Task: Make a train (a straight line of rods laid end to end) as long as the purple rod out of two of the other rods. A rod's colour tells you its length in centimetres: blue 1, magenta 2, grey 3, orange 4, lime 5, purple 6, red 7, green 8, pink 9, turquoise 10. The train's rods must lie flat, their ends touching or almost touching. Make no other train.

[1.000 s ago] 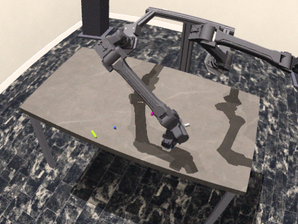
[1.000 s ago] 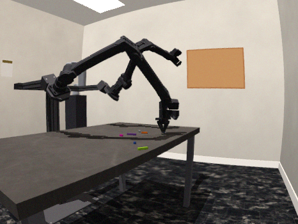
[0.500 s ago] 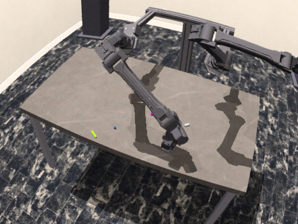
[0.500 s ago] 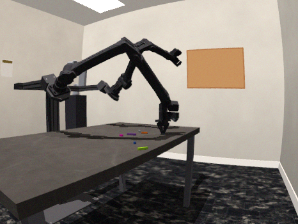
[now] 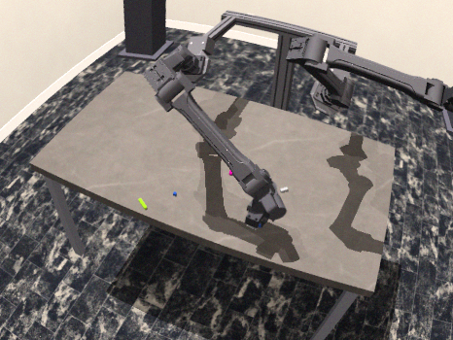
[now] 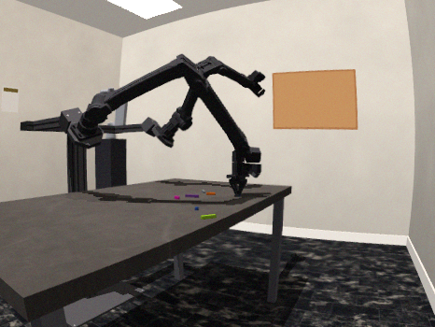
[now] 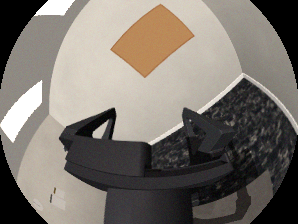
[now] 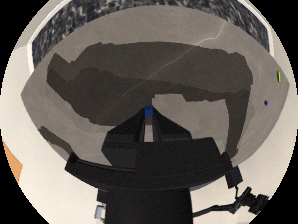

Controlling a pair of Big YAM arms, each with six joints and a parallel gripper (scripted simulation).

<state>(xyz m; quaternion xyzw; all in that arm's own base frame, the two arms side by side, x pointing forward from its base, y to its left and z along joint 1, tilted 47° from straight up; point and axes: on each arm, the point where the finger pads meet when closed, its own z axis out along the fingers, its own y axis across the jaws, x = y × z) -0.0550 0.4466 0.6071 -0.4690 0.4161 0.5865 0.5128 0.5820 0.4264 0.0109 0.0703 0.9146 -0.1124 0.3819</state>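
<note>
Right now my right hand is 60 mm short of the lime rod and 430 mm to the left of it. Also, from my right hand: grey rod 190 mm behind, 40 mm to the left; then purple rod 180 mm behind, 100 mm to the right; then orange rod 130 mm behind.
</note>
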